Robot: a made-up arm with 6 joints. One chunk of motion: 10 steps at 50 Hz.
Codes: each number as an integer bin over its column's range. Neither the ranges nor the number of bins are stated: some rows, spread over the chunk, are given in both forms.
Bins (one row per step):
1: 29 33 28 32 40 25
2: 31 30 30 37 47 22
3: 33 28 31 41 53 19
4: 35 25 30 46 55 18
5: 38 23 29 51 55 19
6: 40 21 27 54 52 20
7: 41 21 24 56 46 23
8: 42 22 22 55 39 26
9: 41 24 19 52 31 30
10: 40 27 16 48 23 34
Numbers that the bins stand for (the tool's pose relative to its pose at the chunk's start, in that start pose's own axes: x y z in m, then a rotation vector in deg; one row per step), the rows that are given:
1: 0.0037 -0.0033 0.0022 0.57 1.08 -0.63
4: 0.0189 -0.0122 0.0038 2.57 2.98 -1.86
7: 0.0341 -0.0167 -0.0010 4.00 1.84 -0.98
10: 0.0316 -0.0100 -0.0073 2.86 -1.08 0.94
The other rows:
2: 0.0087 -0.0067 0.0038 1.29 1.97 -1.16
3: 0.0138 -0.0089 0.0046 1.86 2.73 -1.68
5: 0.0265 -0.0144 0.0030 3.29 2.98 -1.68
6: 0.0316 -0.0167 0.0014 3.71 2.60 -1.51
8: 0.0367 -0.0156 -0.0025 3.86 0.95 -0.46
9: 0.0341 -0.0133 -0.0049 3.43 -0.06 0.24

